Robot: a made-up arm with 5 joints. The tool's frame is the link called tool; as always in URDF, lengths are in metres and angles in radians. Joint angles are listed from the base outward.
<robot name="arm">
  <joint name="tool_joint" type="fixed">
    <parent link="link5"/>
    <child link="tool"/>
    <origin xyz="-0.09 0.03 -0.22" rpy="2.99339 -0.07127 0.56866"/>
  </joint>
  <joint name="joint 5" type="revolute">
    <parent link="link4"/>
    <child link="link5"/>
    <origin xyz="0.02 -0.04 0.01" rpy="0 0 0"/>
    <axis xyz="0 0 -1"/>
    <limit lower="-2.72" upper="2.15"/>
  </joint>
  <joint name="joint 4" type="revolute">
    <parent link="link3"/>
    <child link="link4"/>
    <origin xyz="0.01 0 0.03" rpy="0 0 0"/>
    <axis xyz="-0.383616 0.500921 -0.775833"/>
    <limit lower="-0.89" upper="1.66"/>
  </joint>
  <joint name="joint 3" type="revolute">
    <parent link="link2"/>
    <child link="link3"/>
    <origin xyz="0.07 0.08 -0.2" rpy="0 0 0"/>
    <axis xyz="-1 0 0"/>
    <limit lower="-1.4" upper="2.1"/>
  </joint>
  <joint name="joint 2" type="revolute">
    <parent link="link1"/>
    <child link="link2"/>
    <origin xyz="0 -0.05 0.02" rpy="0 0 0"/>
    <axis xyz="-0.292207 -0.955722 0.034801"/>
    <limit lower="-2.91" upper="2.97"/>
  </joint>
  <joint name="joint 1" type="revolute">
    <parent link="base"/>
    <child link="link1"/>
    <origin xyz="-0.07 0.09 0.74" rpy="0 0 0"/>
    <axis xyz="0 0 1"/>
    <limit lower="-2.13" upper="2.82"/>
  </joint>
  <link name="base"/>
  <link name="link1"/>
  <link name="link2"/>
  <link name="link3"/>
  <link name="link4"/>
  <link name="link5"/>
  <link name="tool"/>
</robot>
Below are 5 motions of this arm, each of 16 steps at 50 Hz.
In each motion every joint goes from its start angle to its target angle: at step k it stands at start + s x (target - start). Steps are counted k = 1, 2, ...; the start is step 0. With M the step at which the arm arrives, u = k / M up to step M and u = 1 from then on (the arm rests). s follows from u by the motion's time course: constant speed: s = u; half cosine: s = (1 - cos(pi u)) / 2; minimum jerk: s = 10 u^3 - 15 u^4 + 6 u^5.
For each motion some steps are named. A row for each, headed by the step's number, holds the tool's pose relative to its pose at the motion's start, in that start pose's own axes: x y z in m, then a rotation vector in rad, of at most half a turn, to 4 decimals.
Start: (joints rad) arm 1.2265 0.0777 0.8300 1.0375 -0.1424
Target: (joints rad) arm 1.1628 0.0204 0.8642 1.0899 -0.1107
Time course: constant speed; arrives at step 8
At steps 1, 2, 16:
1: -0.0030 0.0000 -0.0003 -0.0043 -0.0157 0.0069
2: -0.0060 -0.0001 -0.0006 -0.0087 -0.0314 0.0137
16: -0.0235 -0.0003 -0.0034 -0.0367 -0.1245 0.0539

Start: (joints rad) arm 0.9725 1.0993 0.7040 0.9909 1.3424
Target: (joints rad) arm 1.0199 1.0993 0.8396 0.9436 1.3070
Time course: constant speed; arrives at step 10
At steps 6, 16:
6: 0.0058 -0.0018 -0.0063 0.0298 0.0537 -0.0032
16: 0.0097 -0.0027 -0.0107 0.0484 0.0899 -0.0053

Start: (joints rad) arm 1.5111 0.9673 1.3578 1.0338 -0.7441
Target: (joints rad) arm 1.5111 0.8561 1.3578 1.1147 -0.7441
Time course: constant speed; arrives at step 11
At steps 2, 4, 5, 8, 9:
2: -0.0055 -0.0020 -0.0006 0.0015 -0.0106 -0.0093
4: -0.0110 -0.0039 -0.0012 0.0028 -0.0213 -0.0186
5: -0.0137 -0.0048 -0.0015 0.0034 -0.0266 -0.0232
8: -0.0221 -0.0074 -0.0025 0.0049 -0.0427 -0.0370
9: -0.0249 -0.0082 -0.0029 0.0053 -0.0481 -0.0415

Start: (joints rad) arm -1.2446 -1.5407 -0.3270 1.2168 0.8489
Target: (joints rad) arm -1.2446 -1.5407 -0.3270 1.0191 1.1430
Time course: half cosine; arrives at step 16
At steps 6, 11, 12, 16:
6: 0.0095 -0.0104 -0.0019 0.0288 0.0145 0.0483
11: 0.0234 -0.0262 -0.0065 0.0761 0.0309 0.1209
12: 0.0255 -0.0287 -0.0074 0.0841 0.0329 0.1325
16: 0.0297 -0.0335 -0.0093 0.0998 0.0362 0.1549

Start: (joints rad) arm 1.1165 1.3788 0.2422 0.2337 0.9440
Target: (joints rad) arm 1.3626 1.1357 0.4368 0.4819 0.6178
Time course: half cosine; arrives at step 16
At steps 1, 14, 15, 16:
1: -0.0012 0.0001 -0.0002 -0.0010 -0.0020 -0.0026
14: -0.1134 0.0259 -0.0428 -0.0840 -0.1830 -0.3034
15: -0.1164 0.0271 -0.0446 -0.0860 -0.1878 -0.3134
16: -0.1174 0.0275 -0.0452 -0.0866 -0.1894 -0.3168

